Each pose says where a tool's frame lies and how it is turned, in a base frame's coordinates. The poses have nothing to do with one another.
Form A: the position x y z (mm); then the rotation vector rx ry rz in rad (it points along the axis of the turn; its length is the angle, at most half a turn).
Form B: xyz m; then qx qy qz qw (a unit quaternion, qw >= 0). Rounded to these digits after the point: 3 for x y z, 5 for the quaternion.
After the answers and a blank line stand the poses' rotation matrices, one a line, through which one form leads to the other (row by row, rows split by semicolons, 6 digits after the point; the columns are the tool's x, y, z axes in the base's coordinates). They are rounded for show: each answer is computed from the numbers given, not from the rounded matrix.
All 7 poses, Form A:
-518, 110, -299, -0.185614, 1.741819, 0.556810
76, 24, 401, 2.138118, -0.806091, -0.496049
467, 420, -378, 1.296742, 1.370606, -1.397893
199, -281, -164, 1.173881, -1.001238, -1.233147
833, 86, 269, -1.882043, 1.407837, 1.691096
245, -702, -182, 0.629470, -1.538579, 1.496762
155, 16, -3, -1.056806, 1.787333, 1.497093
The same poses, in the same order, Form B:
-0.518, 0.110, -0.299, -0.08028, 0.75339, 0.24084, 0.60660
0.076, 0.024, 0.401, 0.84163, -0.31730, -0.19526, 0.39096
0.467, 0.420, -0.378, 0.50934, 0.53835, -0.54907, 0.38636
0.199, -0.281, -0.164, 0.49608, -0.42312, -0.52113, 0.55073
0.833, 0.086, 0.269, -0.64508, 0.48254, 0.57963, 0.12274
0.245, -0.702, -0.182, 0.25310, -0.61864, 0.60182, 0.43707
0.155, 0.016, -0.003, -0.39550, 0.66889, 0.56027, 0.28680

-0.251192 -0.413150 0.875334; 0.171212 0.871104 0.460286; -0.952675 0.265488 -0.148078
0.722384 -0.381427 -0.576780; -0.686782 -0.492940 -0.534173; -0.080570 0.782000 -0.618049
-0.182602 0.972683 -0.143334; 0.124134 -0.121810 -0.984761; -0.975319 -0.197612 -0.098500
0.098789 0.154190 -0.983090; -0.993801 -0.035339 -0.105408; -0.050994 0.987409 0.149743
-0.137626 -0.764834 -0.629355; -0.480264 -0.504181 0.717738; -0.866259 0.401036 -0.297934
-0.489814 -0.839239 -0.236138; 0.212929 0.147495 -0.965871; 0.845425 -0.523377 0.106453
-0.522650 -0.850469 -0.059498; -0.207721 0.059346 0.976386; -0.826855 0.522667 -0.207678

